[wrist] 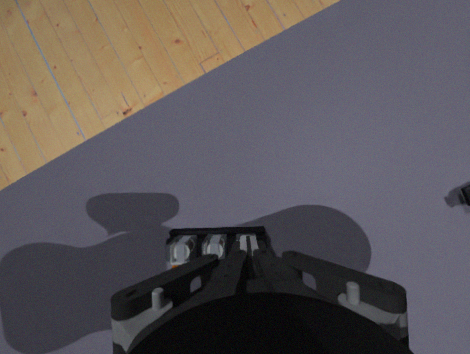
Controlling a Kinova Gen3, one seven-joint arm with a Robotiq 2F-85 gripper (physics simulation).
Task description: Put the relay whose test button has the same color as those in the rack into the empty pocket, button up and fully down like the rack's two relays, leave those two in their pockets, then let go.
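Frame: origin at the arm's base, x left, y back, z up, level; metres.
Seen in the pictures: gripper, between the fingertips: [248,246].
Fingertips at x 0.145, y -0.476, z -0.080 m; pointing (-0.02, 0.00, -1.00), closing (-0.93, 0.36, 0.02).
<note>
Offsets run from my fingertips to a thing's middle. "spot": to the spot under its first point. Level surfaces: height alone.
The black rack @(dy -0.002, dx +0.034, dz -0.036 m) [217,231] lies at the lower middle of the wrist view, partly hidden by the gripper. Two clear-cased relays stand in it side by side: one relay @(dy -0.014, dx +0.064, dz -0.020 m) [181,251] at the left, with a bit of orange at its lower edge, and another relay @(dy -0.002, dx +0.034, dz -0.020 m) [215,248] to its right, its lower part hidden behind a finger linkage. My gripper [248,246] is shut, its fingertips together over the right part of the rack, with no relay seen between them. The pocket below the fingertips is hidden. Their height above the rack is hard to tell.
A small dark object @(spot: dy +0.060, dx -0.244, dz -0.038 m) [466,195] is cut off by the right edge of the view; what it is cannot be told. The grey table top @(dz -0.047 m) [320,125] ends at a slanting edge at upper left, with wooden floor [100,60] beyond. Shadows lie around the rack.
</note>
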